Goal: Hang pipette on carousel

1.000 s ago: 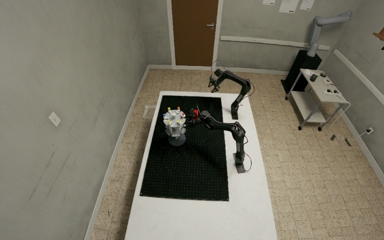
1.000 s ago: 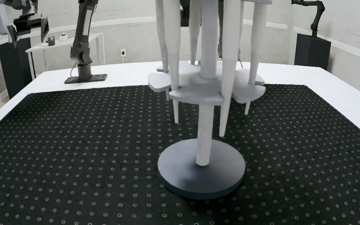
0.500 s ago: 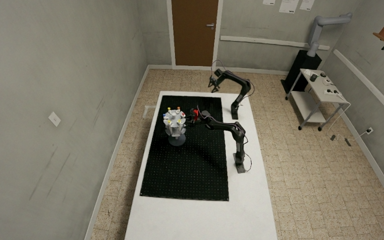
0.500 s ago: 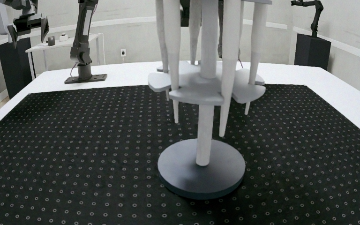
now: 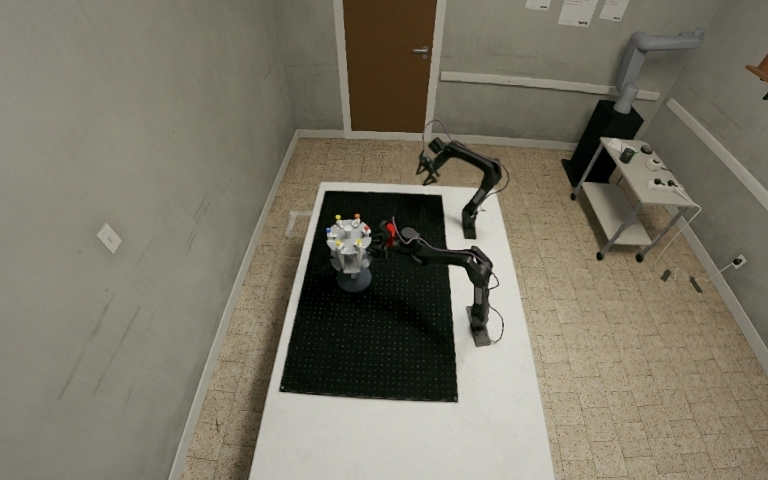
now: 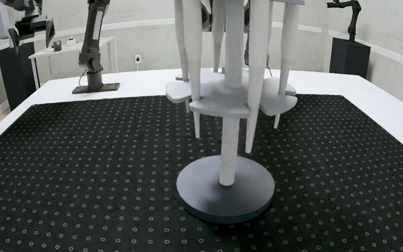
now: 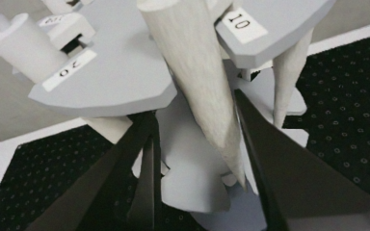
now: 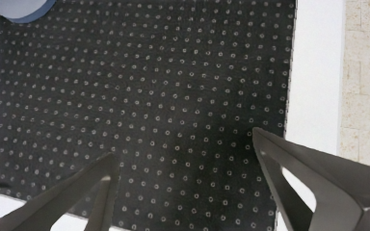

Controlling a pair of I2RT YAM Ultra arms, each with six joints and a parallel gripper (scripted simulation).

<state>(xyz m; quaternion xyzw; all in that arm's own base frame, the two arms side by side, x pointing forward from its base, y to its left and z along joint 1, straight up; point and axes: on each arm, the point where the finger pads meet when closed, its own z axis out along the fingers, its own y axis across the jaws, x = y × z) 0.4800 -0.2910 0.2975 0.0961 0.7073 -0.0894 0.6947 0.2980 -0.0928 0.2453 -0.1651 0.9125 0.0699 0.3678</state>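
My left hand is 1 cm short of the white pipette, 2 cm to the left of it and 2 cm above it.
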